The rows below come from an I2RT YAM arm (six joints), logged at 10 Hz.
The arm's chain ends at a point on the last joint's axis. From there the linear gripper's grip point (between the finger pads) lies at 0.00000 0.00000 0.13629 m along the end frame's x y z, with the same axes.
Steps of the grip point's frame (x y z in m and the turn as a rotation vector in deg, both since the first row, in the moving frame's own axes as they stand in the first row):
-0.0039, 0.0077, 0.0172, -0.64, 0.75, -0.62
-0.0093, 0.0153, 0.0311, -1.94, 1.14, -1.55
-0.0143, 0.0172, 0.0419, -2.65, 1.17, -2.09
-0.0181, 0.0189, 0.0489, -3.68, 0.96, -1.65
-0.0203, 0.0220, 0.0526, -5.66, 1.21, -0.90
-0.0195, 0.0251, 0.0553, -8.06, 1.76, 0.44
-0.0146, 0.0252, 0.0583, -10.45, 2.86, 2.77
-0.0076, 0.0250, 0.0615, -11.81, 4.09, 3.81
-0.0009, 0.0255, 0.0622, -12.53, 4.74, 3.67
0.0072, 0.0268, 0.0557, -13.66, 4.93, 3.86
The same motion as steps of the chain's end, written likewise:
-0.0057, 0.0062, 0.0172, -0.64, 0.75, -0.62
-0.0121, 0.0107, 0.0312, -1.94, 1.14, -1.55
-0.0172, 0.0110, 0.0421, -2.65, 1.17, -2.09
-0.0205, 0.0102, 0.0492, -3.68, 0.96, -1.65
-0.0233, 0.0086, 0.0533, -5.66, 1.21, -0.90
-0.0236, 0.0060, 0.0567, -8.06, 1.76, 0.44
-0.0208, 0.0003, 0.0607, -10.45, 2.86, 2.77
-0.0163, -0.0032, 0.0647, -11.81, 4.09, 3.81
-0.0111, -0.0044, 0.0659, -12.53, 4.74, 3.67
-0.0033, -0.0057, 0.0601, -13.66, 4.93, 3.86

